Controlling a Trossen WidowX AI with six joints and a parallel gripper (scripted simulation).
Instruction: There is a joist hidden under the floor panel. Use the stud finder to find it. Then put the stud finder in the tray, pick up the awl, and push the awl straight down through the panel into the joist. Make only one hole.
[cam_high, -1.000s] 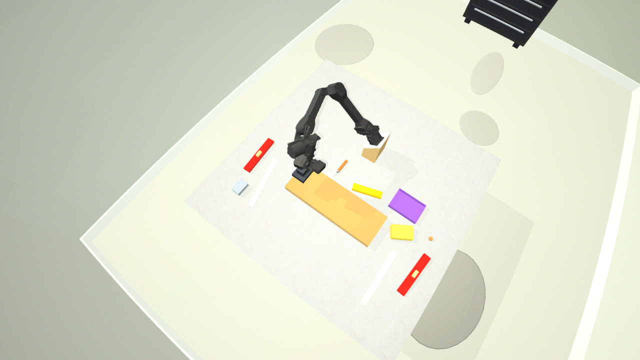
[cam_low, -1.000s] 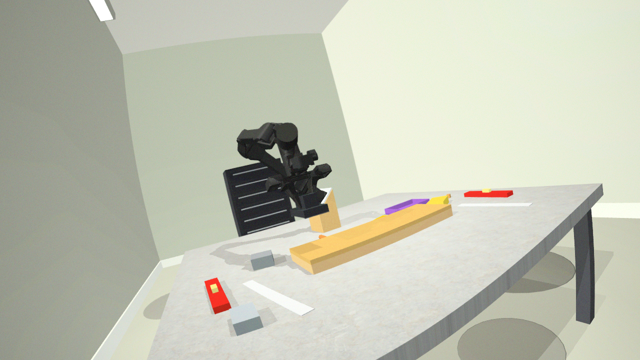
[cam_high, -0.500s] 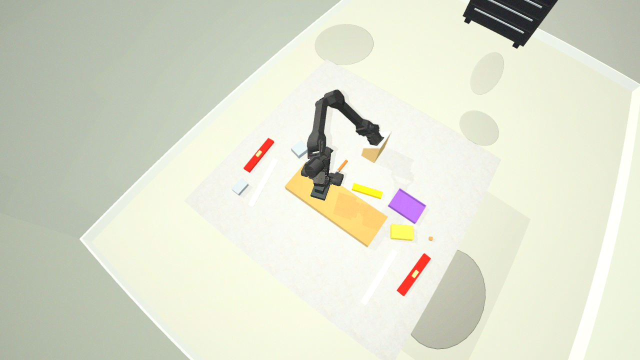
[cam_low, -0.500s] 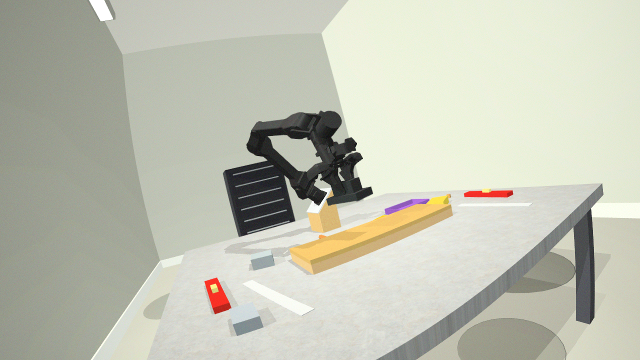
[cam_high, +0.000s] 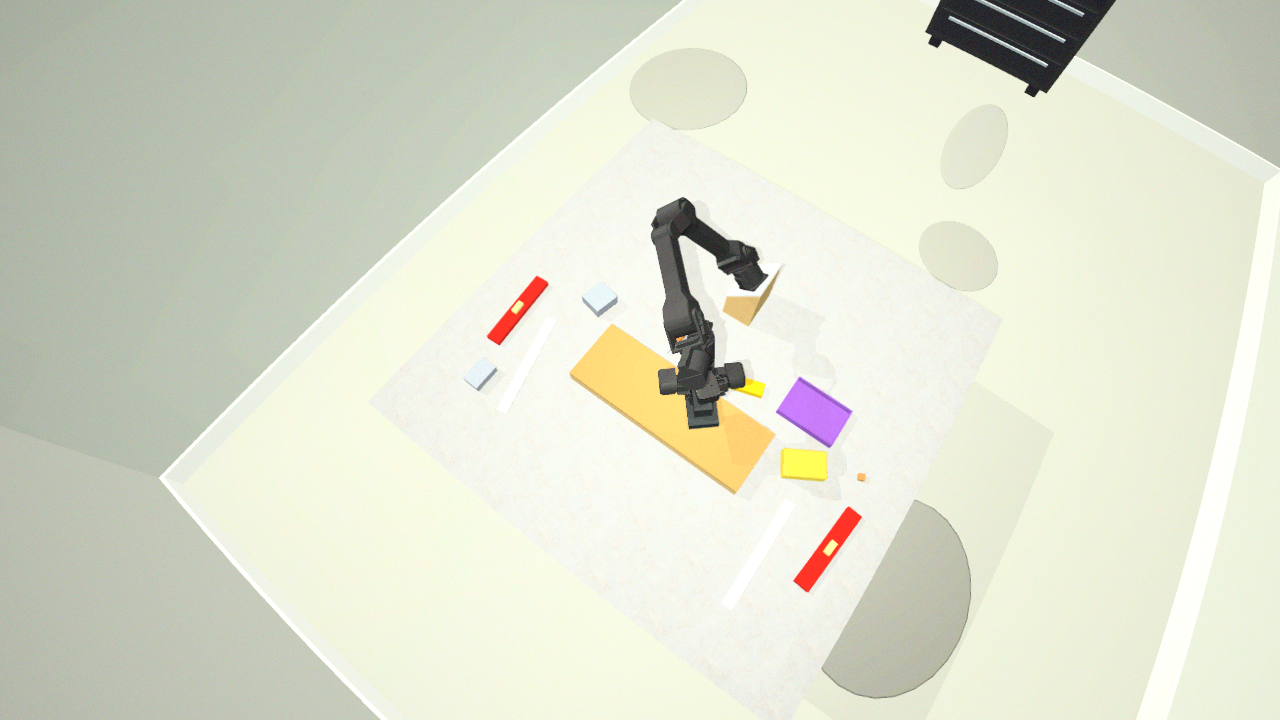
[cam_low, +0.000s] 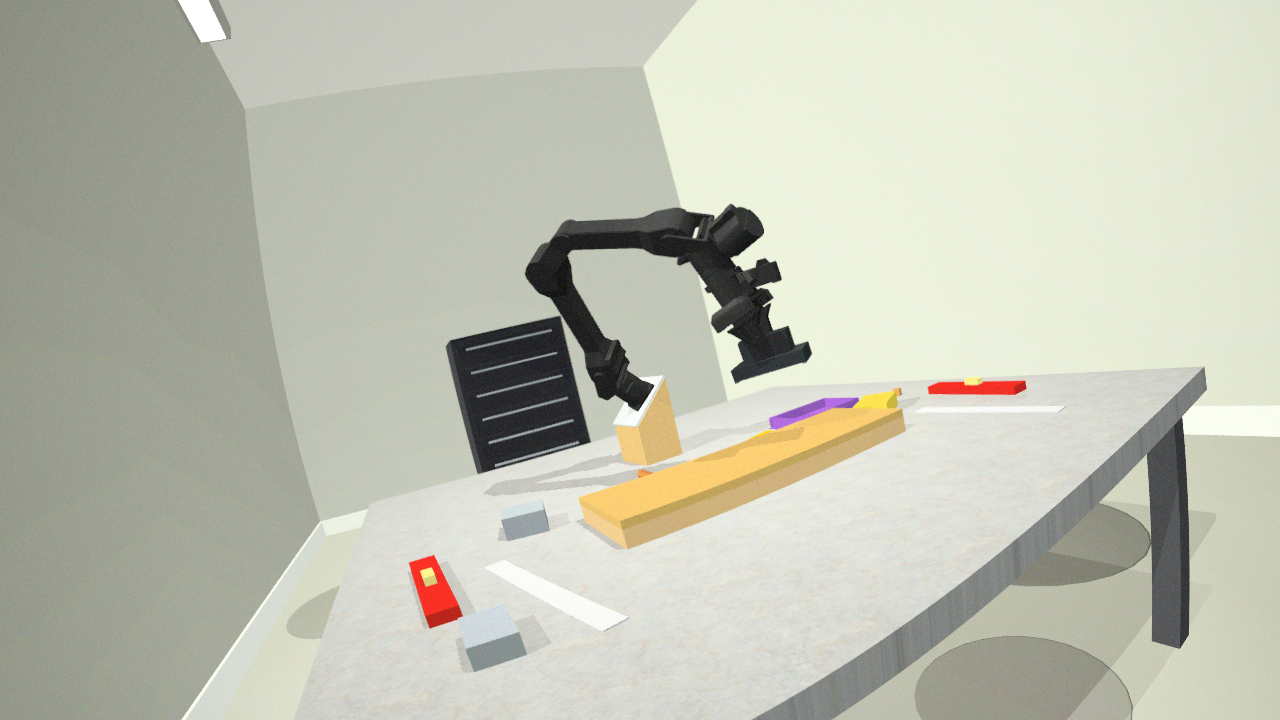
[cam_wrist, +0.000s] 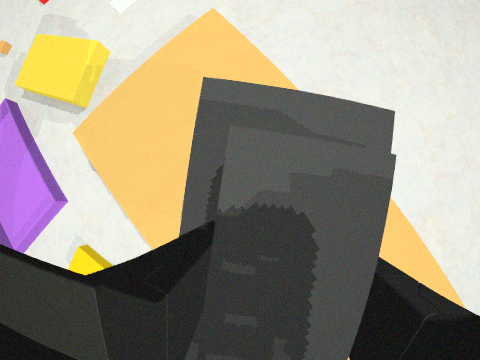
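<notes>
Now: gripper tip 2 cm past the stud finder, 2 cm to the left of it and 2 cm below it. From my gripper tip the other things lie so: yellow bar 17 cm behind, 17 cm below; yellow block 11 cm behind, 27 cm to the left, 17 cm below; awl 16 cm behind, 19 cm to the right, 18 cm below.
</notes>
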